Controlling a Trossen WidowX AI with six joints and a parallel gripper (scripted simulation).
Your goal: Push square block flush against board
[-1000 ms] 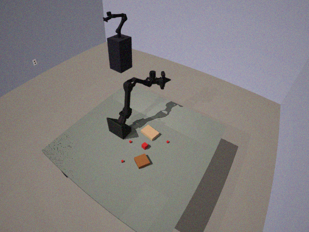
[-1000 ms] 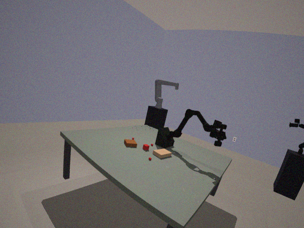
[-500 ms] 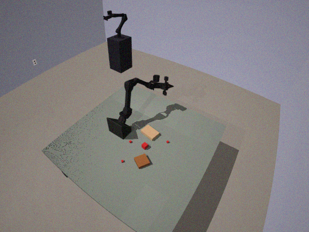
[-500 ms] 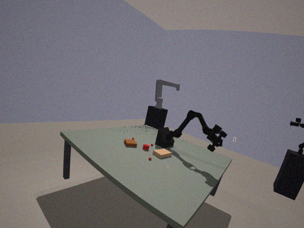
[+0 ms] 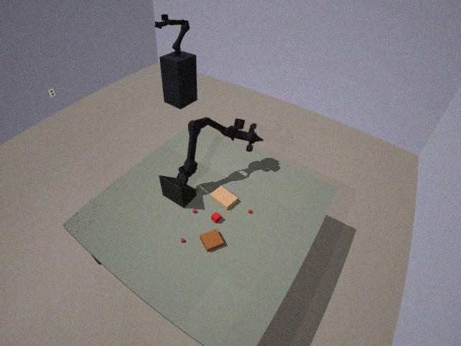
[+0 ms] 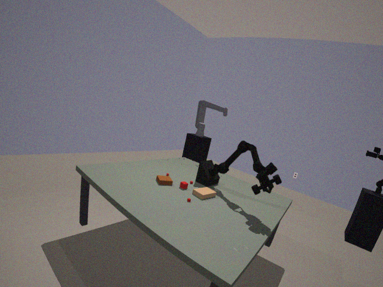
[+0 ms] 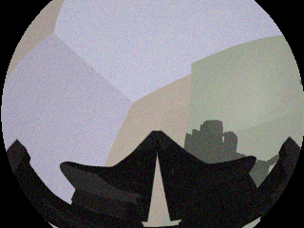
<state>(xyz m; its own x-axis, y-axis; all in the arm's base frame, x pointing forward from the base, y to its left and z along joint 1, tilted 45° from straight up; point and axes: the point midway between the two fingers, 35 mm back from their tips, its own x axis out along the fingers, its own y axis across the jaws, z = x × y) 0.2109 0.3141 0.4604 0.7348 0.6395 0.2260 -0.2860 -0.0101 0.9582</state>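
My gripper tip is 59 cm to the left of the red cube, 18 cm above it and 7 cm short of it. Round my gripper tip: tan board: 44 cm to the right, 19 cm below, 1 cm ahead; square block: 72 cm to the right, 19 cm below, 14 cm ahead.
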